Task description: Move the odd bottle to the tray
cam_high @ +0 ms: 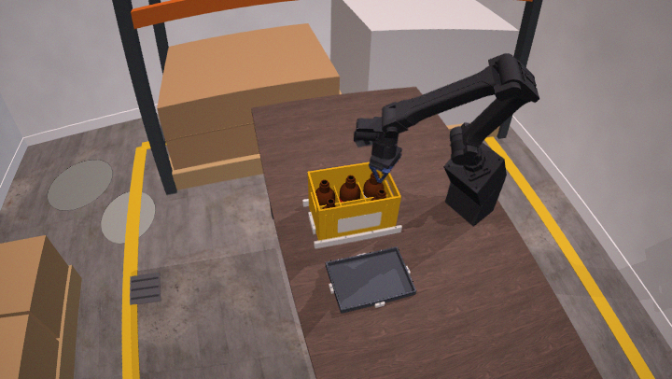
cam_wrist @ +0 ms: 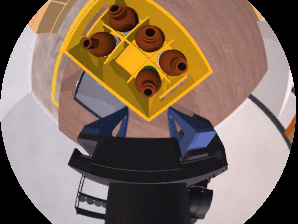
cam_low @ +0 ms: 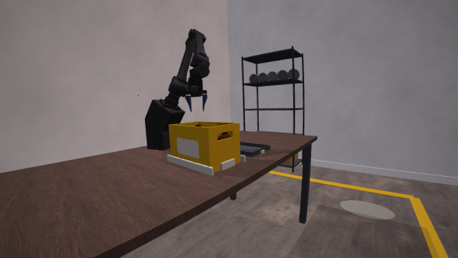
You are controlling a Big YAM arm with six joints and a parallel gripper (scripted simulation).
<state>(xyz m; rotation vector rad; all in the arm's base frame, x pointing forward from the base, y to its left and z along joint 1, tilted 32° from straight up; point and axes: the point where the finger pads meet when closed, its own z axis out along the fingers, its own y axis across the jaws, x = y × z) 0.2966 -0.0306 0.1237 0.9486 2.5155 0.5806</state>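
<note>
Now: the yellow crate 90 mm ahead of my hand, 30 mm to the right of it and 150 mm below it. The rest, counted from my hand: glass bottle: 170 mm ahead, 30 mm to the left, 150 mm below; dark tray: 60 mm ahead, 240 mm to the left, 220 mm below.
</note>
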